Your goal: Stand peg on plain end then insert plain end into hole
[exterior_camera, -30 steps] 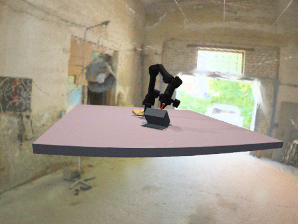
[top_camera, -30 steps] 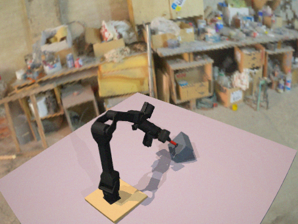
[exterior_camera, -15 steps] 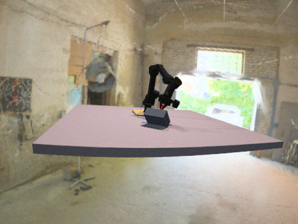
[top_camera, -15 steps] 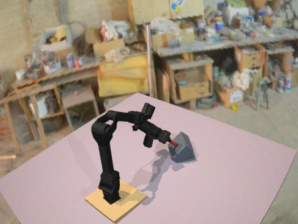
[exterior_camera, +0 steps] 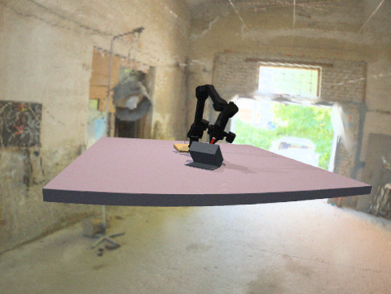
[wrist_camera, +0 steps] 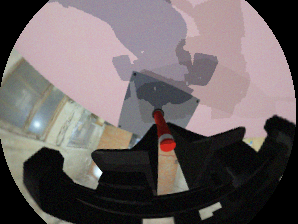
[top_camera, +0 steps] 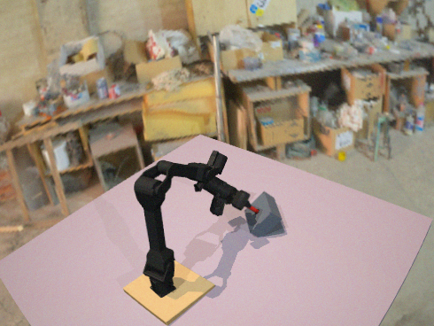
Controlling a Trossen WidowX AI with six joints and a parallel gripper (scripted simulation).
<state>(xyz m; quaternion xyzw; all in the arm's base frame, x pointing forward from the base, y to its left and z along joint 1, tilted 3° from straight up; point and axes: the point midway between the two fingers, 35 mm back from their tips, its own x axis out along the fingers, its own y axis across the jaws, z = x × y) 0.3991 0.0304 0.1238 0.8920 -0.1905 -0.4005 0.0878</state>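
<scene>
Now: gripper tip 50 mm above the sloped panel, 40 mm short of it and 30 mm to the left of it. From my gripper tip the other things lie so: grey foot plate (100 mm below, 50 mm ahead, 40 mm to the right); then red peg (10 mm to the left, 10 mm behind, 10 mm above).
</scene>
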